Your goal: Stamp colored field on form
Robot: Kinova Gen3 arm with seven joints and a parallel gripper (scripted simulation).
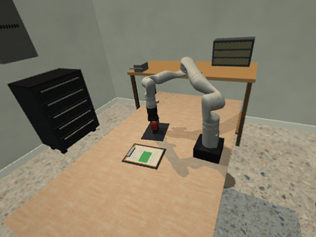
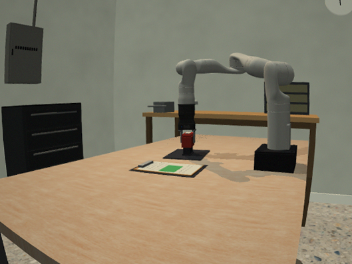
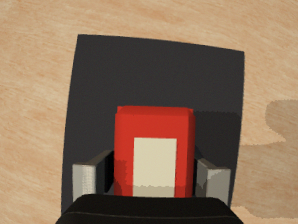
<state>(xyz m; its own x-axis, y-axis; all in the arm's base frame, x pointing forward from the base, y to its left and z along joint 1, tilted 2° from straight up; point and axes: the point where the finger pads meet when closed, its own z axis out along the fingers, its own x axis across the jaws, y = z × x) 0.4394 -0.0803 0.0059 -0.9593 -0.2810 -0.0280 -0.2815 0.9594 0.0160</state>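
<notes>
The red stamp lies 2 cm below my hand. Also, from my hand: clipboard (27 cm to the left, 7 cm below, 5 cm behind); then dark mat (7 cm below).
</notes>
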